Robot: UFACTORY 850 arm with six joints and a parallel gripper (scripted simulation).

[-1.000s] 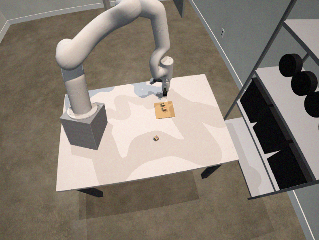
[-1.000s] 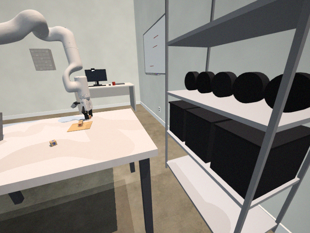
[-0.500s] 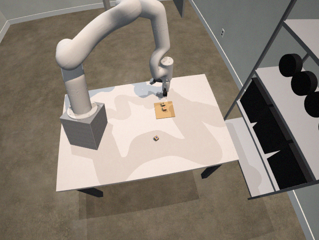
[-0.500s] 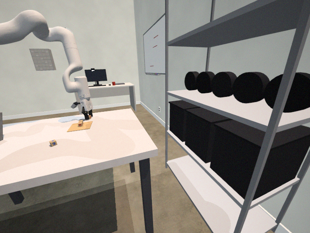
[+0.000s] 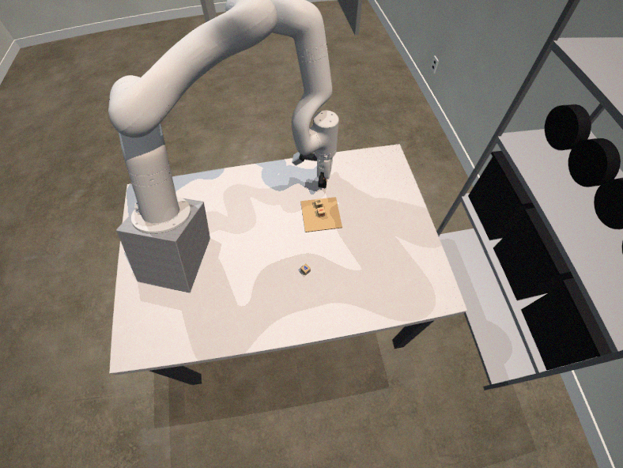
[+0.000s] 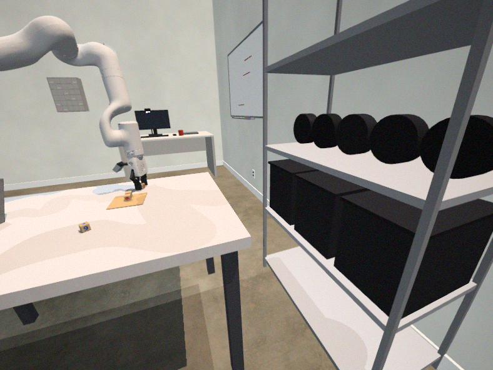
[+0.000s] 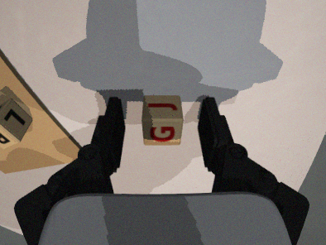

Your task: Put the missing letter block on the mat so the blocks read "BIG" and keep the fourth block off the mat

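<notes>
My hand is 1 cm past the tan mat, 16 cm to the left of it and 2 cm above it.
</notes>
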